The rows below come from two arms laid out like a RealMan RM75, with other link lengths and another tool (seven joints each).
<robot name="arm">
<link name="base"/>
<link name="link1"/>
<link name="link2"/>
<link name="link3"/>
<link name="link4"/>
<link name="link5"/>
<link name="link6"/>
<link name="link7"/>
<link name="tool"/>
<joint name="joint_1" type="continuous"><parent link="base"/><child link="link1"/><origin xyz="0 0 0.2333" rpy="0 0 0"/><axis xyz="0 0 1"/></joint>
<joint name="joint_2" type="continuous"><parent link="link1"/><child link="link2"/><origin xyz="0 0 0" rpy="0 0 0"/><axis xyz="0 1 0"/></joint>
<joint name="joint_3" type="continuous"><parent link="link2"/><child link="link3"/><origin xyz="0 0 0.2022" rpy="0 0 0"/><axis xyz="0 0 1"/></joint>
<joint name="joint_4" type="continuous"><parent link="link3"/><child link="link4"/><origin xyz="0 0 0" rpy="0 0 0"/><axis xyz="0 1 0"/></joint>
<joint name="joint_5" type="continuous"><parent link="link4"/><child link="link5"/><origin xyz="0 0 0.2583" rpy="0 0 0"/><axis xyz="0 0 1"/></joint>
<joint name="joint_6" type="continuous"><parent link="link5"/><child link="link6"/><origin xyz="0 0 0" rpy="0 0 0"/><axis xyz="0 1 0"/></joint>
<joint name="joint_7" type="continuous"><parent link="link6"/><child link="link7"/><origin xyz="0 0 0.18" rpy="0 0 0"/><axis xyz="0 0 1"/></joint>
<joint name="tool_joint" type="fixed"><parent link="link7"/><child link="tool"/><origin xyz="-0.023 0.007 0.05" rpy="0 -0.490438 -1.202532"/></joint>
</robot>
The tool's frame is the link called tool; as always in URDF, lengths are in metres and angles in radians. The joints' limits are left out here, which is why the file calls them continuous.
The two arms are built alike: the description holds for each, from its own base.
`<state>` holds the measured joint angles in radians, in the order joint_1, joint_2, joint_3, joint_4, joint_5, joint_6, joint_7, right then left.
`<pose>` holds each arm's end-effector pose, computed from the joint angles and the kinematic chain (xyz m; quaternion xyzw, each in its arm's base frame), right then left.
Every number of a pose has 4 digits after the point. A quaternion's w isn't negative.
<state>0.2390 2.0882 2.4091 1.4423 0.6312 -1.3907 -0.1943 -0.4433 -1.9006 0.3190 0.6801 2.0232 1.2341 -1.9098</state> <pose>0.3491 0.3552 0.1103 0.3528 0.8236 0.2992 0.3282 -0.3683 0.4148 0.1084 0.3917 0.8378 0.3780 0.0421</pose>
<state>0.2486 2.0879 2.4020 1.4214 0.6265 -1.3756 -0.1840 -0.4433 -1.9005 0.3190 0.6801 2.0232 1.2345 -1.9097</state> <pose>0.3498 0.3586 0.1054 0.3566 0.8236 0.2966 0.3263 -0.3683 0.4148 0.1084 0.3918 0.8378 0.3779 0.0422</pose>
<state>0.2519 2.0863 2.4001 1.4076 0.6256 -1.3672 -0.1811 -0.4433 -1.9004 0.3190 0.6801 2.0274 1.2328 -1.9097</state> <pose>0.3515 0.3596 0.1031 0.3594 0.8233 0.2951 0.3255 -0.3692 0.4145 0.1081 0.3913 0.8387 0.3765 0.0408</pose>
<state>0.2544 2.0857 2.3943 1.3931 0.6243 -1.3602 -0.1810 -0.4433 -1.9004 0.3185 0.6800 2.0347 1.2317 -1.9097</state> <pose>0.3529 0.3600 0.0992 0.3601 0.8242 0.2915 0.3258 -0.3704 0.4138 0.1073 0.3907 0.8403 0.3738 0.0392</pose>
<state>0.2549 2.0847 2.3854 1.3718 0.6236 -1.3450 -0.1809 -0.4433 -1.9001 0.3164 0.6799 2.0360 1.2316 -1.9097</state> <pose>0.3562 0.3605 0.0940 0.3623 0.8242 0.2879 0.3264 -0.3708 0.4137 0.1077 0.3902 0.8404 0.3742 0.0387</pose>
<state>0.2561 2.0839 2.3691 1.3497 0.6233 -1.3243 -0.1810 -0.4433 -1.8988 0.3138 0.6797 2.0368 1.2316 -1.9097</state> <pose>0.3586 0.3623 0.0876 0.3616 0.8248 0.2850 0.3281 -0.3713 0.4136 0.1087 0.3899 0.8402 0.3750 0.0379</pose>
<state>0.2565 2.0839 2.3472 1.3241 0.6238 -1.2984 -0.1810 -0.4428 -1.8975 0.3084 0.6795 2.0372 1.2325 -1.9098</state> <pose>0.3611 0.3643 0.0792 0.3604 0.8257 0.2814 0.3303 -0.3720 0.4133 0.1102 0.3889 0.8397 0.3771 0.0374</pose>
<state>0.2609 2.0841 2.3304 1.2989 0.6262 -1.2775 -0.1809 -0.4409 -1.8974 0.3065 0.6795 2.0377 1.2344 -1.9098</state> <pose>0.3622 0.3666 0.0712 0.3592 0.8276 0.2776 0.3302 -0.3727 0.4123 0.1104 0.3881 0.8400 0.3774 0.0376</pose>
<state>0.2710 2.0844 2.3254 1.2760 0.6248 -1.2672 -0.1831 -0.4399 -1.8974 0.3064 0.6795 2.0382 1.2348 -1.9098</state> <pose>0.3625 0.3685 0.0651 0.3582 0.8297 0.2732 0.3297 -0.3731 0.4119 0.1103 0.3877 0.8402 0.3772 0.0375</pose>
